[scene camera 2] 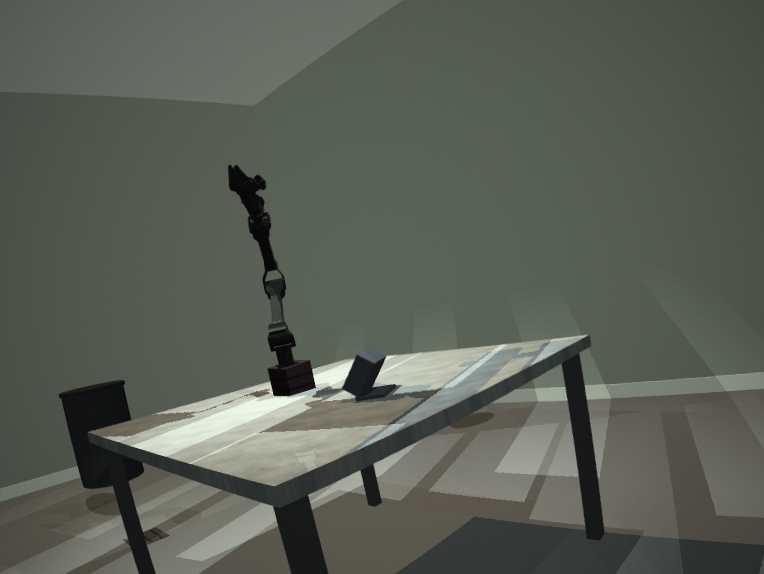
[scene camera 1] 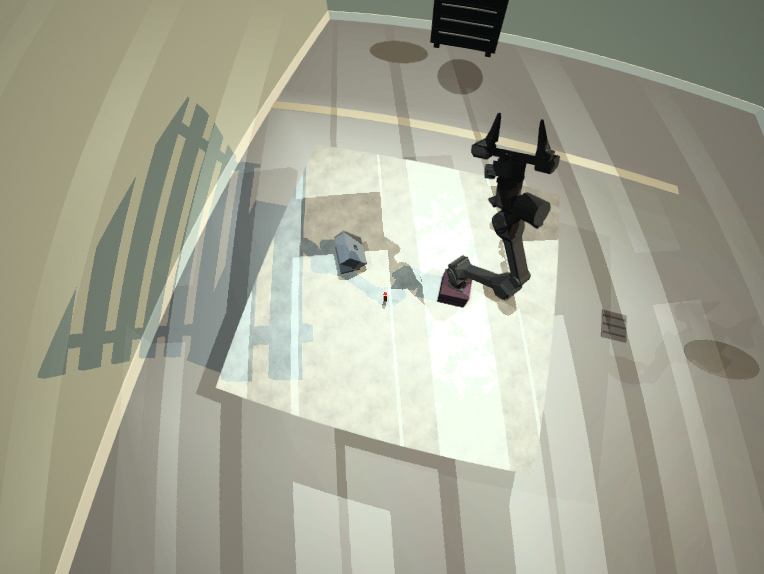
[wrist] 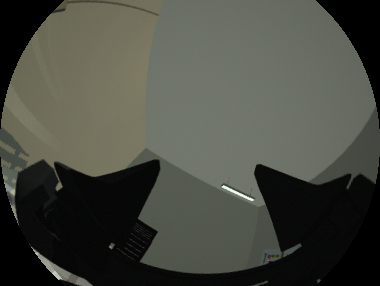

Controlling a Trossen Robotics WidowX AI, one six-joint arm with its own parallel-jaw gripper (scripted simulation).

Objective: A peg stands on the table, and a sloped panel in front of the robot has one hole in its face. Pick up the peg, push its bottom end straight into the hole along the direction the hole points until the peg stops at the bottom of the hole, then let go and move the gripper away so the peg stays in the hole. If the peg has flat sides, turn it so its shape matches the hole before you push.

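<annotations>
Gripper visible: scene camera 2 [232, 165], scene camera 1, wrist view. Gripper, same spot: [scene camera 1: 544, 152] and [wrist: 332, 180]. Grey sloped panel, same spot: [scene camera 1: 344, 242] and [scene camera 2: 364, 353].
</annotations>
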